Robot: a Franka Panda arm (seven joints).
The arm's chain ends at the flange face. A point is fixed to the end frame.
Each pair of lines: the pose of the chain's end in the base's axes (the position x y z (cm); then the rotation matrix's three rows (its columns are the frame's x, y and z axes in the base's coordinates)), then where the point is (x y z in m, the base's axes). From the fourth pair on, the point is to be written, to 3 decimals.
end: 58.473 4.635 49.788; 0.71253 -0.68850 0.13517; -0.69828 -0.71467 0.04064; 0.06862 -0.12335 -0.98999
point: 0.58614 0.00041 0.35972
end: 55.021 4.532 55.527; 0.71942 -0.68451 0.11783; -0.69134 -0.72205 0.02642; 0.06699 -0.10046 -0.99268
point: 0.54963 -0.00273 0.41783
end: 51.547 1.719 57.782; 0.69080 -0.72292 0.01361; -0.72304 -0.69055 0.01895; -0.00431 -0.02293 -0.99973
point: 0.49826 -0.03108 0.44153
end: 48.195 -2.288 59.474; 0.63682 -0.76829 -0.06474; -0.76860 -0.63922 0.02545; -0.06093 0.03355 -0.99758
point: 0.451 -0.069 0.460
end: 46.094 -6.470 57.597; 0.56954 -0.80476 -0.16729; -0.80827 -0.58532 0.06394; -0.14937 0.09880 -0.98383
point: 0.412 -0.104 0.444
